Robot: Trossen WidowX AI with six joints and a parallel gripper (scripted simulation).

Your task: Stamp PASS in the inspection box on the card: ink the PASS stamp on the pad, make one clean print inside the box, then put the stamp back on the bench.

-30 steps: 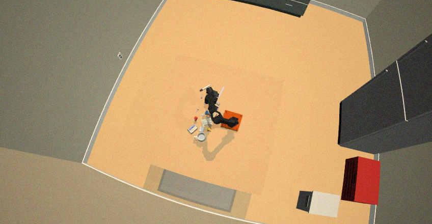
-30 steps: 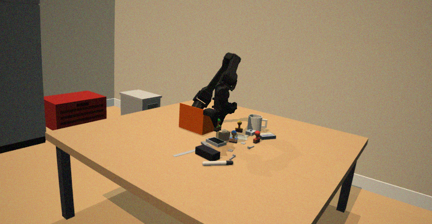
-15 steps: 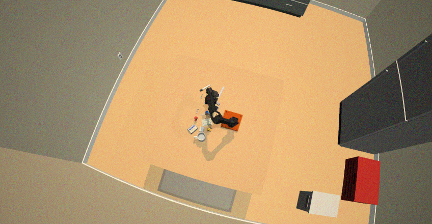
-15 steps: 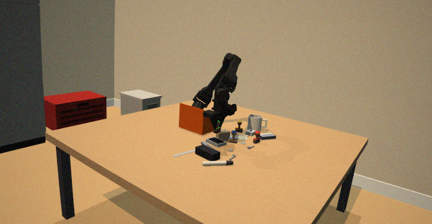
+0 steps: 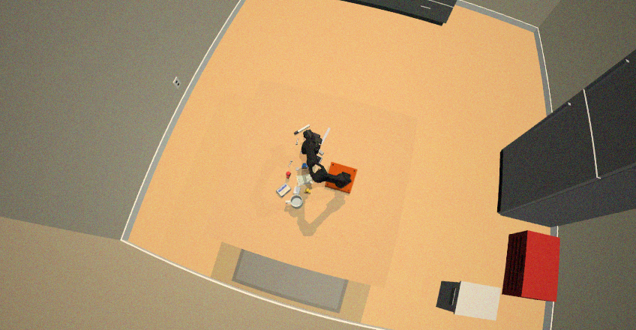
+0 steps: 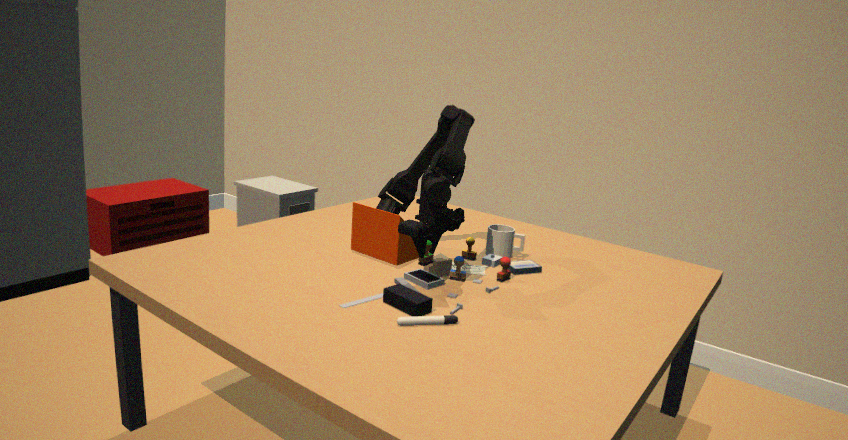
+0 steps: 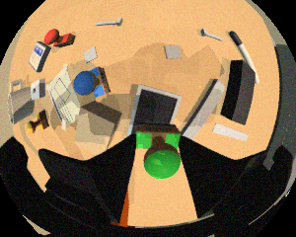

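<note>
Right now my gripper tip is 7 cm above the ink pad. Also, from my gripper tip: blue-knobbed stamp: 4 cm ahead, 8 cm to the left, 5 cm below; then green-knobbed stamp: right at my gripper tip; then tan block: 2 cm behind, 8 cm to the left, 5 cm below.
</note>
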